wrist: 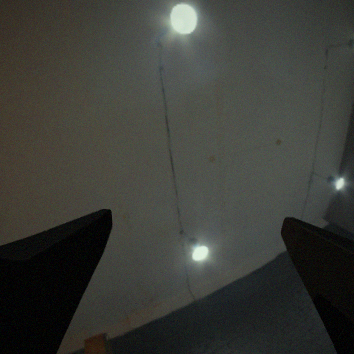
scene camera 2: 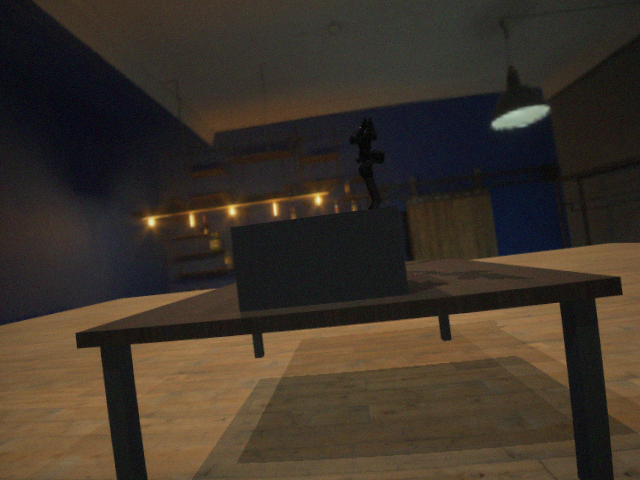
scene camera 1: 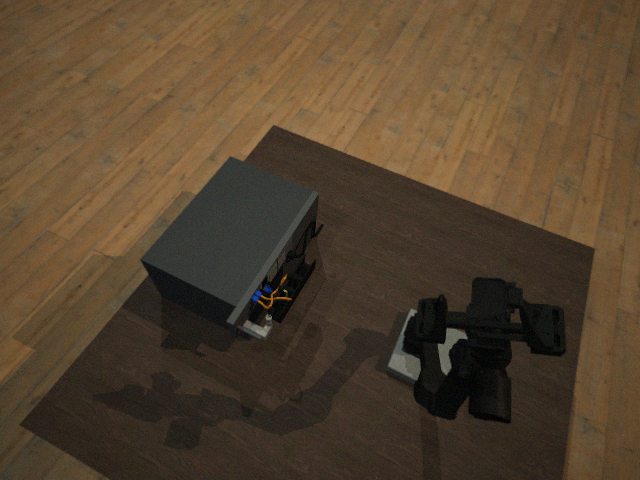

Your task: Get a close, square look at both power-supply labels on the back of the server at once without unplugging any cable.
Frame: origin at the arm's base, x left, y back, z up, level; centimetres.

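Seen in the pictures: gripper, between the fingertips: (wrist: 198,222) (scene camera 2: 367,118) (scene camera 1: 479,299); arm's base, origin of its link: (scene camera 1: 415,345).
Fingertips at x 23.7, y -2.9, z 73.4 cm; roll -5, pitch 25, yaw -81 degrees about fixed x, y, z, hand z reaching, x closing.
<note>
Offsets run from my fingertips to a thing's middle. "spot": to the spot under its first point. Level surfaces: height alone.
The server (scene camera 1: 230,232) (scene camera 2: 320,263) is a dark grey box on the table. Its cabled side faces the arm in scene camera 1, seen at a steep slant. Orange cables {spot: dz -53.1, dx -10.5, dy -37.1 cm} (scene camera 1: 271,298) with blue plugs {dz -55.6, dx -9.5, dy -42.2 cm} (scene camera 1: 256,296) and black cables {spot: dz -60.4, dx -29.2, dy -39.3 cm} (scene camera 1: 295,254) show there. The power-supply labels cannot be made out in any view. My gripper (scene camera 1: 489,324) (scene camera 2: 367,124) (wrist: 198,222) is open and empty, raised high above the arm's base and apart from the server. It points up, and the wrist view shows the ceiling and its lamps between the fingers.
The dark wooden table {dz -76.8 cm} (scene camera 1: 413,227) (scene camera 2: 170,324) carries the server and the arm. The arm's pale base plate (scene camera 1: 403,365) is partly hidden under the arm. A light grey bracket {spot: dz -62.0, dx -4.3, dy -38.7 cm} (scene camera 1: 256,329) sticks out at the server's near corner. A black ledge {spot: dz -56.3, dx -10.1, dy -33.5 cm} (scene camera 1: 283,310) juts out below the cables.
</note>
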